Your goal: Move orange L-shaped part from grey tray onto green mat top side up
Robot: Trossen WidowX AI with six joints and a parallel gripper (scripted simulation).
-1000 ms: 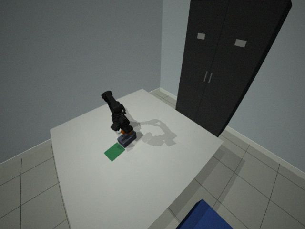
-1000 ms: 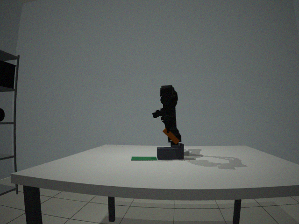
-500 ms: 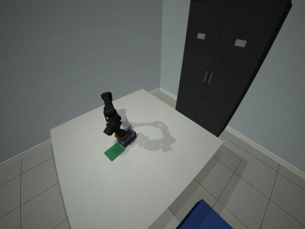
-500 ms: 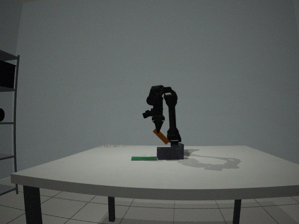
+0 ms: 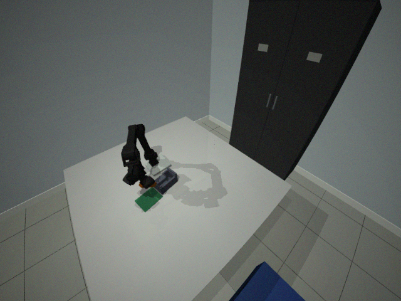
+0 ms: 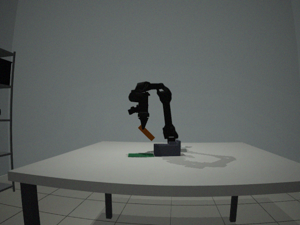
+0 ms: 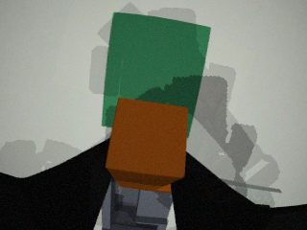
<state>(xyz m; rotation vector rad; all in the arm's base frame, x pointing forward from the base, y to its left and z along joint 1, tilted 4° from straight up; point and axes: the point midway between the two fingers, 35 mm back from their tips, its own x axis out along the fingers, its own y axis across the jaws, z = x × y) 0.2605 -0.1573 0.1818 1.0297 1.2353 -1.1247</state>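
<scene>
My gripper tip is 170 mm above the green mat and 10 mm to the left of it. From my gripper tip the other things lie so: orange L-shaped part (30 mm to the left, 30 mm below, 20 mm behind).
</scene>
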